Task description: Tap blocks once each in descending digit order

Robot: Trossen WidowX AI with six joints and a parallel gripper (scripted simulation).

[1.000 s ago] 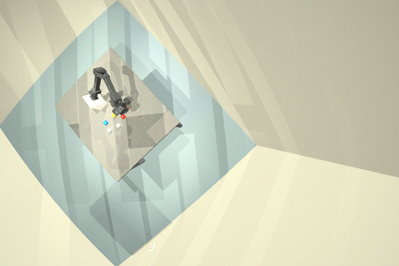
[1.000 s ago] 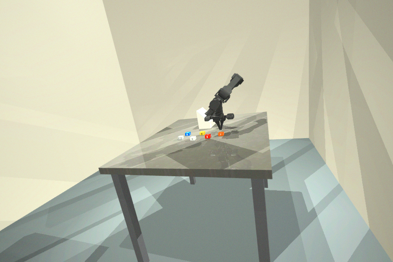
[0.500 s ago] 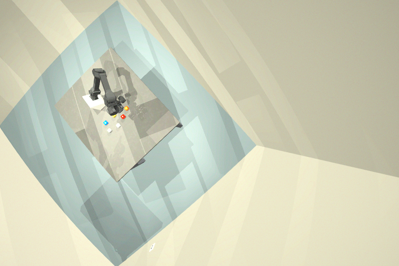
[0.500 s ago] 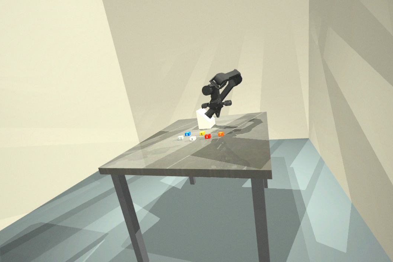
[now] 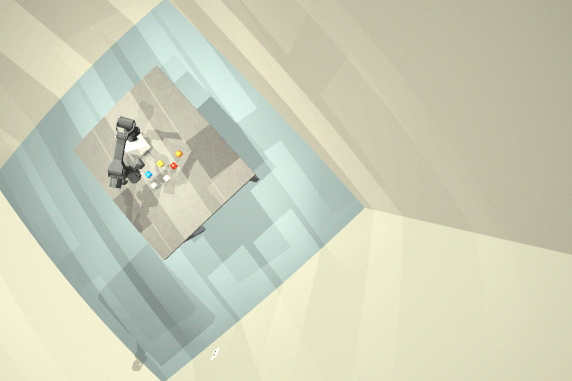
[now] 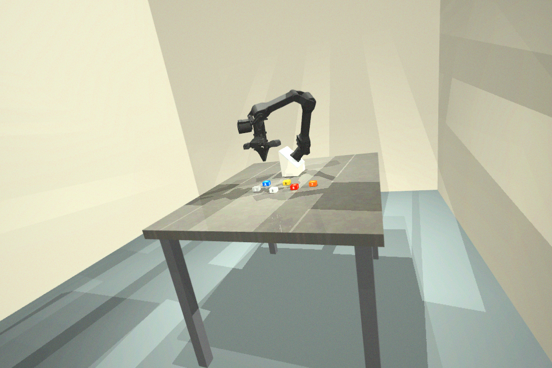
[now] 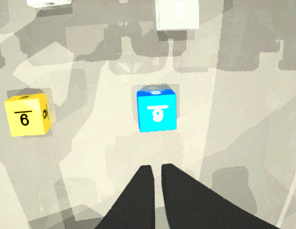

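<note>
My gripper tip is now 120 mm above the blue block, 20 mm to the left of it and 10 mm past it. Also, from my gripper tip: yellow block 120 mm below, 100 mm to the left, 10 mm behind; white block 120 mm below, 100 mm ahead, 70 mm to the left; red block 160 mm to the left, 120 mm below, 70 mm ahead.
</note>
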